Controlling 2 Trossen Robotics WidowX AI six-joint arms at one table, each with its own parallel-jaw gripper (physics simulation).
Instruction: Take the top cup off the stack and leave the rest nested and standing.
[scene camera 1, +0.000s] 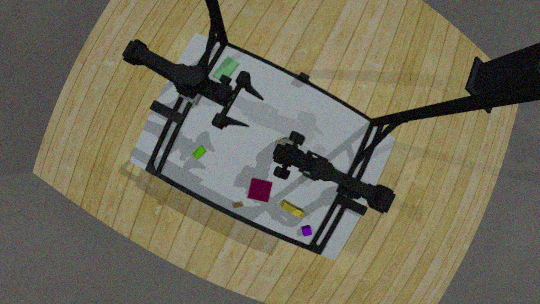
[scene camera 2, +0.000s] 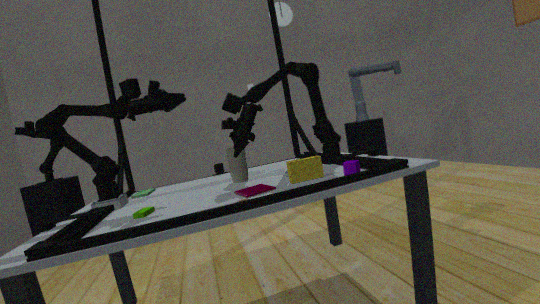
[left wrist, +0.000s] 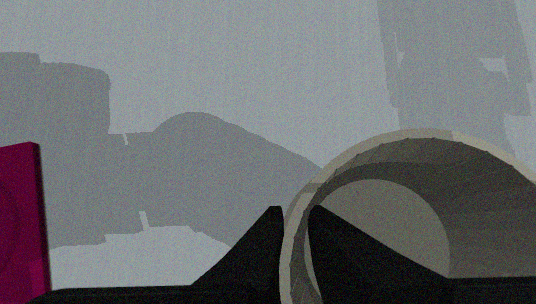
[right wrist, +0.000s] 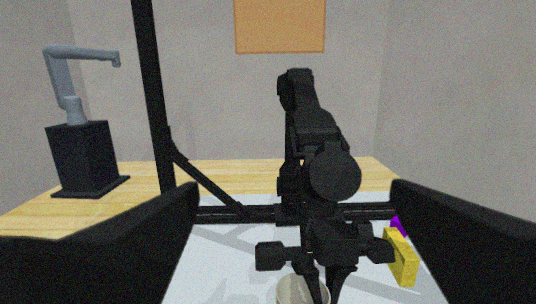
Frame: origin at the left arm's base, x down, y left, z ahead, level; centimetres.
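Seen in the pictures: left gripper, fingertip midpoint: (scene camera 2: 234, 157) (left wrist: 294, 217); right gripper, fingertip midpoint: (scene camera 1: 256, 112) (scene camera 2: 185, 96) (right wrist: 294, 189); left arm's base, link origin: (scene camera 2: 332, 156) (right wrist: 290, 210); right arm's base, link origin: (scene camera 1: 191, 90) (scene camera 2: 109, 198).
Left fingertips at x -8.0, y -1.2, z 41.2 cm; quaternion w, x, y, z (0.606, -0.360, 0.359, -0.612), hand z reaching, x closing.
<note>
Pixels of each thing's top centre, then the offset from my left fingertips to it. "pt": a spot on its surface instead.
- top cup, top centre: (left wrist: 444, 277) (right wrist: 301, 291) (scene camera 1: 285, 145) dx -3.5, dy -3.2, dz -1.4 cm
- magenta square, surface spot: (scene camera 2: 255, 190) (scene camera 1: 257, 194) pt dx +9.3, dy +22.4, dz -0.5 cm
- yellow block, top centre: (right wrist: 400, 241) (scene camera 2: 303, 158) (scene camera 1: 293, 210) dx +3.1, dy +21.9, dz -18.1 cm
- purple cube, top centre: (right wrist: 401, 220) (scene camera 2: 350, 161) (scene camera 1: 307, 232) dx +6.1, dy +30.0, dz -30.3 cm
- brown piece, top centre: (scene camera 1: 237, 204) dx +9.3, dy +31.1, dz +6.2 cm
- bright green block, top centre: (scene camera 2: 143, 210) (scene camera 1: 198, 152) dx +8.6, dy +15.6, dz +32.8 cm
- pale green slab, top centre: (scene camera 2: 143, 191) (scene camera 1: 225, 68) dx +9.1, dy -26.3, dz +38.4 cm
The beige cup stack (scene camera 2: 239, 171) stands upright on the table in scene camera 2; the seams between its cups are too blurred to tell. The top cup (left wrist: 480, 200) (right wrist: 291, 289) shows its open mouth in the two wrist views, and a bit of its rim shows in scene camera 1. My left gripper (left wrist: 294, 217) (scene camera 2: 237, 152) is shut on the top cup's wall, tilted downward, one finger inside the cup and one outside. The lower cups are mostly hidden in the wrist views. My right gripper (scene camera 1: 254, 112) is wide open and empty, high above the table at the left.
A magenta square (scene camera 1: 260, 190) (scene camera 2: 255, 190) and a yellow block (scene camera 1: 292, 208) (scene camera 2: 305, 169) lie near the stack. A purple cube (scene camera 1: 306, 230), a brown piece (scene camera 1: 237, 204), a bright green block (scene camera 1: 199, 152) and a pale green slab (scene camera 1: 226, 67) lie farther off. A black frame (scene camera 1: 240, 220) edges the table.
</note>
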